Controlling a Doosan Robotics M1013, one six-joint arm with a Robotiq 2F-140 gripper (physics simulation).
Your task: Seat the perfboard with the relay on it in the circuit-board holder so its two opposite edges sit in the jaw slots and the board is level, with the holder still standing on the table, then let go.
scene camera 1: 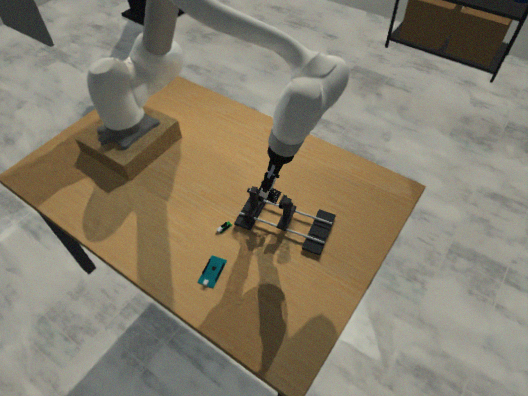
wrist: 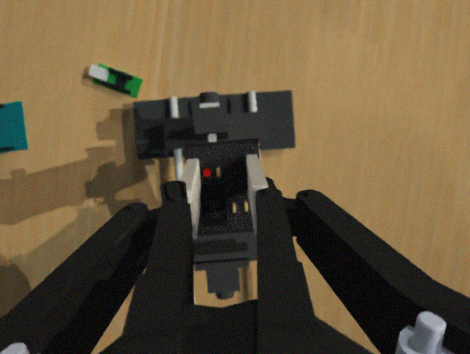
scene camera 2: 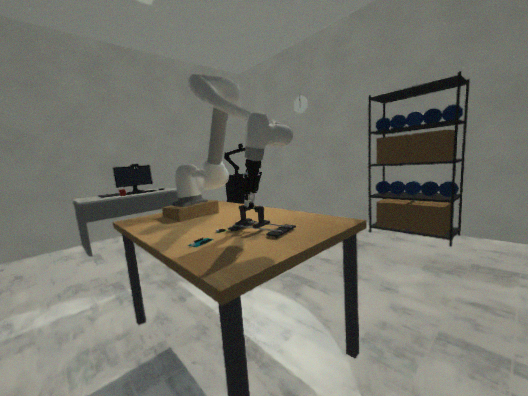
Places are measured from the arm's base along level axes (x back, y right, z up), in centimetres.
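Where they show: gripper, fingertip midpoint: [scene camera 1: 265, 191] [wrist: 223, 174] [scene camera 2: 248, 205]; arm's base, origin of the base link: [scene camera 1: 128, 127] [scene camera 2: 191, 203].
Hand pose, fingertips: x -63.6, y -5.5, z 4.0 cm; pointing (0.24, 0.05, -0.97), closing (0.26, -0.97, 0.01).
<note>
Each offset is from my fingertips to the top centre of the thing.
The black perfboard {dx -1.2, dy -0.4, dz +1.6 cm} [wrist: 225, 192] carries a dark relay, a red dot and small gold pins. My gripper [scene camera 1: 264, 193] [scene camera 2: 249, 204] [wrist: 223, 174] is shut on it, with a pale pad on each of two opposite sides. The circuit-board holder [scene camera 1: 319, 232] [scene camera 2: 281, 231] [wrist: 272, 120] stands on the table, with dark bars, two upright jaws and silver rods. In the wrist view the board lies between the two jaws, its other two edges close to them. Whether these edges are in the slots, and whether the board is level, I cannot tell; the jaws and fingers partly hide it.
A small green board [scene camera 1: 224, 227] [scene camera 2: 221, 230] [wrist: 120, 81] with a white end lies beside the holder. A teal board {dx -1.0, dy +27.6, dz -10.5 cm} [scene camera 1: 213, 271] [scene camera 2: 201, 242] [wrist: 12, 127] lies farther off, toward the long table edge. The arm's wooden base block [scene camera 1: 150, 150] [scene camera 2: 192, 211] stands on the table.
</note>
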